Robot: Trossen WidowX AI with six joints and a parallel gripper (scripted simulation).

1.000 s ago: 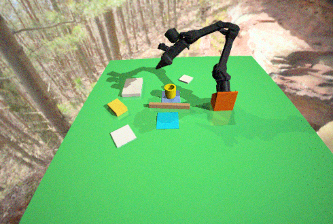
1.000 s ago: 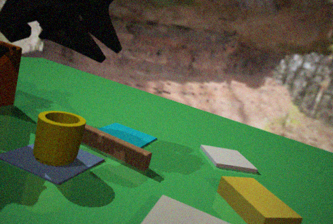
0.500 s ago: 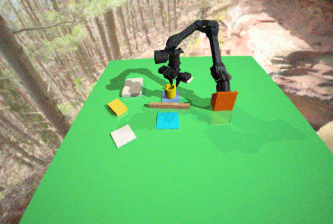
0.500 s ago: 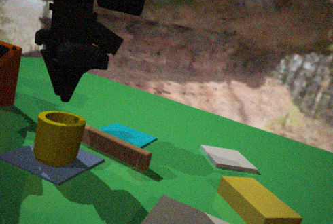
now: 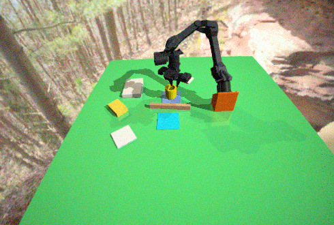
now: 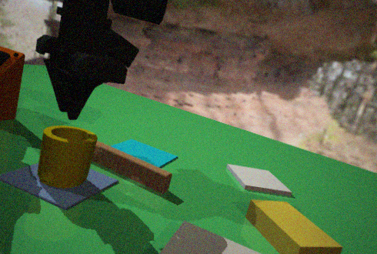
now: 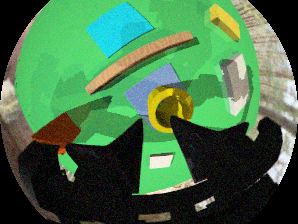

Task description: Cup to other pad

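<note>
The yellow cup lies 20 mm ahead of my gripper tip, 20 mm to the right of it and 60 mm below it. The rest, counted from my gripper tip: cyan pad (40 mm ahead, 190 mm to the left, 100 mm below); then brown wooden bar (30 mm ahead, 90 mm to the left, 90 mm below); then blue-grey pad (20 mm ahead, 10 mm to the right, 100 mm below).
</note>
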